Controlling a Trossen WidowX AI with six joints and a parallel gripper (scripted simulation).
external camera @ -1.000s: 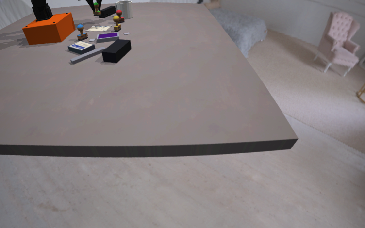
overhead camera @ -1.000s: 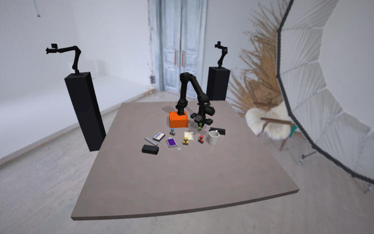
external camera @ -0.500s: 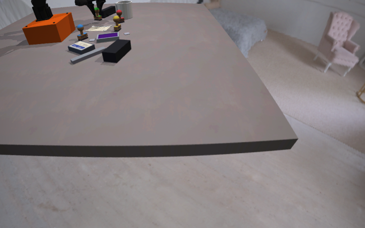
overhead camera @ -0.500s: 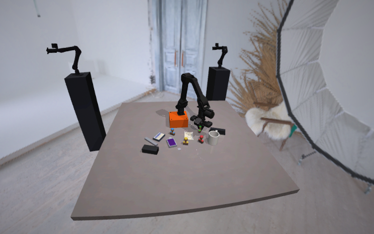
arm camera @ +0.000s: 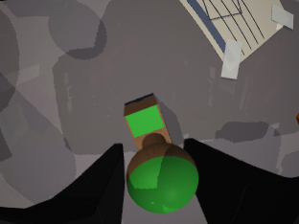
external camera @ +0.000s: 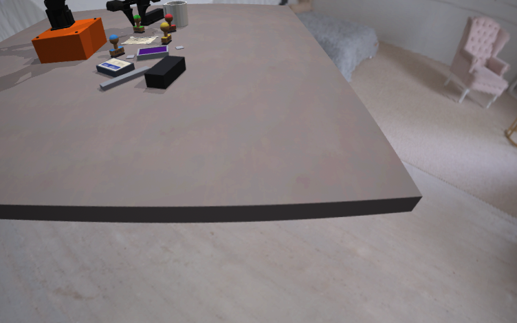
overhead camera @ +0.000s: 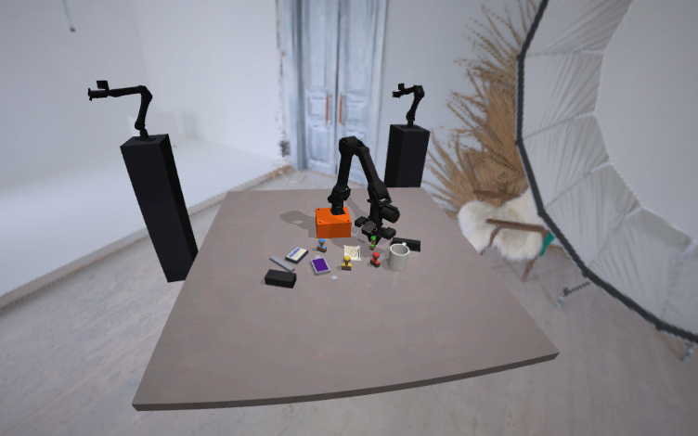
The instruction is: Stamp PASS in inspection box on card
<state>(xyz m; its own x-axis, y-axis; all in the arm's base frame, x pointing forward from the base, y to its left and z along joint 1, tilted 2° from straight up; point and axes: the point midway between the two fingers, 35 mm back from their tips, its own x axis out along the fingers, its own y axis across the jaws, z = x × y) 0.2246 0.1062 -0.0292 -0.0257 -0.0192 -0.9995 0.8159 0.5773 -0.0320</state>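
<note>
My gripper tip is now right at the green-knobbed stamp. From my gripper tip the other things lie so: white card (20 mm ahead, 110 mm to the right, 30 mm below); white mug (140 mm ahead, 60 mm to the left, 10 mm above); red-knobbed stamp (120 mm ahead, 40 mm to the right, 10 mm below).
</note>
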